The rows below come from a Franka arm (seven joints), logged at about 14 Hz.
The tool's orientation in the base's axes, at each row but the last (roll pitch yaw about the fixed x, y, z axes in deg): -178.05, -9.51, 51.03; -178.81, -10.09, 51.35; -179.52, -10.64, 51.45; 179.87, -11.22, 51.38; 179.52, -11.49, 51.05; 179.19, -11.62, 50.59; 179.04, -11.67, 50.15; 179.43, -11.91, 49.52; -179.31, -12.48, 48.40; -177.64, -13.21, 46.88; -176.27, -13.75, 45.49; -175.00, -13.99, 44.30
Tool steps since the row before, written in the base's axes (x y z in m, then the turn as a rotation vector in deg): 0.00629, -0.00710, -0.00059, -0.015, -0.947, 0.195; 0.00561, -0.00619, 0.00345, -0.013, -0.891, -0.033; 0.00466, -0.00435, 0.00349, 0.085, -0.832, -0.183; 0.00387, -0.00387, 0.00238, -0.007, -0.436, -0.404; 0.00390, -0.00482, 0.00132, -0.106, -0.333, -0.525; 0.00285, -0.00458, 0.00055, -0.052, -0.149, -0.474; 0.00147, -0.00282, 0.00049, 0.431, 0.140, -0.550; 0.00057, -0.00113, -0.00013, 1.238, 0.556, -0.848; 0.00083, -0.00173, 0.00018, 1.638, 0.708, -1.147; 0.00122, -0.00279, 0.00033, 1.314, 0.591, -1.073; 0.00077, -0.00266, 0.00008, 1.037, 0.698, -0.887; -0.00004, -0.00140, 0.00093, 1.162, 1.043, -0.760
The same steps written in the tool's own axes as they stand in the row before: -0.00164, 0.00936, 0.00000, -0.703, 0.573, -0.335; -0.00071, 0.00817, -0.00380, -0.699, 0.544, -0.102; 0.00016, 0.00633, -0.00358, -0.621, 0.586, 0.065; -0.00013, 0.00544, -0.00244, -0.417, 0.266, 0.330; -0.00101, 0.00608, -0.00150, -0.424, 0.123, 0.451; -0.00158, 0.00512, -0.00081, -0.241, 0.048, 0.435; -0.00110, 0.00295, -0.00068, 0.264, 0.231, 0.620; -0.00051, 0.00117, 0.00004, 1.025, 0.570, 1.089; -0.00069, 0.00177, -0.00036, 1.331, 0.772, 1.460; -0.00110, 0.00277, -0.00071, 1.049, 0.610, 1.324; -0.00130, 0.00238, -0.00056, 0.979, 0.325, 1.134; -0.00075, 0.00087, -0.00123, 1.330, 0.162, 1.105
